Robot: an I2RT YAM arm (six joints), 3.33 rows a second.
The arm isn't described. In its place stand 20 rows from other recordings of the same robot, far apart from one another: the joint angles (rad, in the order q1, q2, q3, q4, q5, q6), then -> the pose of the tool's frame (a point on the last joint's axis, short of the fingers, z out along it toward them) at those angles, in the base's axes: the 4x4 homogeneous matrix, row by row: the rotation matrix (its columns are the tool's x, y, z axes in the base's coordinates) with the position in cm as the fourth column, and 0 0 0 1 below.
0.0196 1.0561 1.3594 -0.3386 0.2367 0.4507 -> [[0.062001, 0.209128, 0.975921, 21.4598], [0.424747, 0.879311, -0.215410, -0.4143], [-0.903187, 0.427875, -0.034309, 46.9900], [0, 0, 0, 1]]
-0.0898 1.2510 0.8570 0.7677 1.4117 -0.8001 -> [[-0.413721, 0.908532, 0.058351, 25.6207], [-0.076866, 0.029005, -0.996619, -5.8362], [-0.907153, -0.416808, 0.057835, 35.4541], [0, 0, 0, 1]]
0.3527 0.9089 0.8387 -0.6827 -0.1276 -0.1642 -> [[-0.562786, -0.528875, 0.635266, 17.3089], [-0.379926, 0.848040, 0.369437, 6.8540], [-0.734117, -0.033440, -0.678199, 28.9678], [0, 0, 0, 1]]
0.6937 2.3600 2.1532 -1.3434 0.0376 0.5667 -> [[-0.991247, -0.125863, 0.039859, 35.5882], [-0.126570, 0.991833, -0.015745, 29.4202], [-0.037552, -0.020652, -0.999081, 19.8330], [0, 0, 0, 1]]
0.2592 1.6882 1.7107 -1.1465 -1.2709 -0.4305 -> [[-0.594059, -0.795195, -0.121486, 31.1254], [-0.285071, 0.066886, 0.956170, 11.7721], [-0.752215, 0.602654, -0.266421, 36.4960], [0, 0, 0, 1]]
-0.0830 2.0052 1.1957 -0.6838 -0.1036 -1.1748 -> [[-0.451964, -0.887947, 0.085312, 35.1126], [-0.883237, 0.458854, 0.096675, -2.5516], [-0.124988, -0.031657, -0.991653, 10.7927], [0, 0, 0, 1]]
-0.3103 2.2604 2.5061 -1.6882 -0.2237 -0.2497 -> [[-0.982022, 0.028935, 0.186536, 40.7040], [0.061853, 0.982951, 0.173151, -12.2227], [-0.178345, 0.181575, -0.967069, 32.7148], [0, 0, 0, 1]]
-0.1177 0.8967 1.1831 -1.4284 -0.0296 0.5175 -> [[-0.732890, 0.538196, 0.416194, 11.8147], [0.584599, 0.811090, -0.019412, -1.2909], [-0.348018, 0.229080, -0.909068, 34.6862], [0, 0, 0, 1]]
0.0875 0.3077 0.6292 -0.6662 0.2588 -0.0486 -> [[-0.343777, 0.138930, 0.928717, 8.4397], [-0.077301, 0.981452, -0.175433, -0.1742], [-0.935864, -0.132100, -0.326661, 29.1167], [0, 0, 0, 1]]
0.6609 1.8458 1.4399 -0.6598 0.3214 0.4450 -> [[-0.822331, -0.119369, 0.556348, 31.6857], [-0.122053, 0.991993, 0.032436, 23.2126], [-0.555765, -0.041231, -0.830316, 23.1651], [0, 0, 0, 1]]
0.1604 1.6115 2.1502 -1.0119 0.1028 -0.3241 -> [[-0.404587, -0.208392, 0.890439, 30.4286], [-0.386352, 0.921479, 0.040111, 4.5530], [-0.828880, -0.327795, -0.453331, 50.4612], [0, 0, 0, 1]]
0.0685 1.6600 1.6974 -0.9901 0.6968 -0.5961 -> [[-0.851672, -0.192880, 0.487291, 34.5561], [-0.489995, 0.622893, -0.609844, 0.0808], [-0.185903, -0.758157, -0.625010, 36.3012], [0, 0, 0, 1]]
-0.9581 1.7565 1.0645 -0.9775 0.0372 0.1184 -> [[-0.471949, 0.877317, -0.087057, 16.2741], [0.876656, 0.477465, 0.059175, -23.3817], [0.093482, -0.048392, -0.994444, 15.3790], [0, 0, 0, 1]]
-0.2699 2.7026 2.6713 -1.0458 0.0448 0.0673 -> [[-0.827498, 0.343248, 0.444329, 53.7032], [0.298633, 0.939215, -0.169391, -15.0224], [-0.475463, -0.007480, -0.879704, 18.1531], [0, 0, 0, 1]]
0.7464 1.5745 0.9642 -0.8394 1.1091 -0.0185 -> [[-0.724510, -0.236517, 0.647414, 21.7650], [-0.681321, 0.387933, -0.620734, 15.7889], [-0.104339, -0.890824, -0.442205, 19.7056], [0, 0, 0, 1]]
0.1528 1.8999 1.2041 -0.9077 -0.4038 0.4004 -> [[-0.959296, 0.267838, -0.089522, 32.2387], [0.214932, 0.898071, 0.383761, 6.3801], [0.183183, 0.348899, -0.919083, 14.5661], [0, 0, 0, 1]]
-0.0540 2.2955 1.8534 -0.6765 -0.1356 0.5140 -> [[-0.784826, 0.436810, 0.439597, 48.9415], [0.530284, 0.840440, 0.111621, -2.1634], [-0.320698, 0.320714, -0.891233, 16.2278], [0, 0, 0, 1]]
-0.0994 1.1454 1.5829 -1.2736 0.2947 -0.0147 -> [[-0.742536, 0.277821, 0.609472, 17.8083], [0.059917, 0.933825, -0.352675, -2.8151], [-0.667121, -0.225357, -0.710045, 43.1934], [0, 0, 0, 1]]
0.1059 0.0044 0.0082 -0.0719 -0.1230 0.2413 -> [[-0.119861, -0.203888, 0.971629, 10.8771], [0.225755, 0.947448, 0.226663, 1.5955], [-0.966782, 0.246518, -0.067533, 16.8154], [0, 0, 0, 1]]
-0.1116 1.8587 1.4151 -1.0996 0.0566 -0.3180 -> [[-0.978845, -0.203515, 0.021077, 34.2652], [-0.204426, 0.977085, -0.059286, -4.0426], [-0.008529, -0.062340, -0.998019, 20.6175], [0, 0, 0, 1]]
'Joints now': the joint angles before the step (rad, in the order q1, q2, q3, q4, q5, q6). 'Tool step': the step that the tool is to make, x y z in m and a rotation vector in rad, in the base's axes. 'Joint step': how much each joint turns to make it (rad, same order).
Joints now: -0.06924 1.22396 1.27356 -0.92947 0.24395 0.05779
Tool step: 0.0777 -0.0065 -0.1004 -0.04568 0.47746 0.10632
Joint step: -0.00117 0.42616 0.04941 -0.06308 0.02136 -0.13468
